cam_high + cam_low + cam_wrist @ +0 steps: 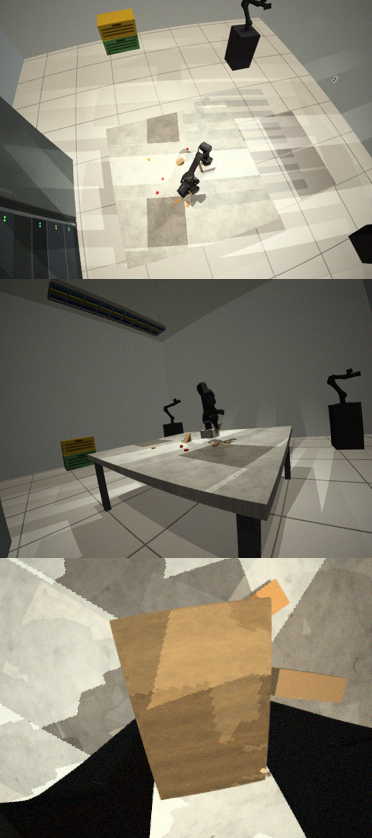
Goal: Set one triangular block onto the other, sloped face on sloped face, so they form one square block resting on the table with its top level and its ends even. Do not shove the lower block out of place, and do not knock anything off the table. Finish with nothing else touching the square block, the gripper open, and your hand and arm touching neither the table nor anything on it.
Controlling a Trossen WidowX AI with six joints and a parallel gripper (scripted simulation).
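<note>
The flat tan slab lies 11 cm ahead of my gripper tip, 9 cm below it and 3 cm to the left of it. Round my gripper tip: orange cube (41 cm to the right, 25 cm ahead, 9 cm below); triangular block (1 cm to the right, 1 cm above).
</note>
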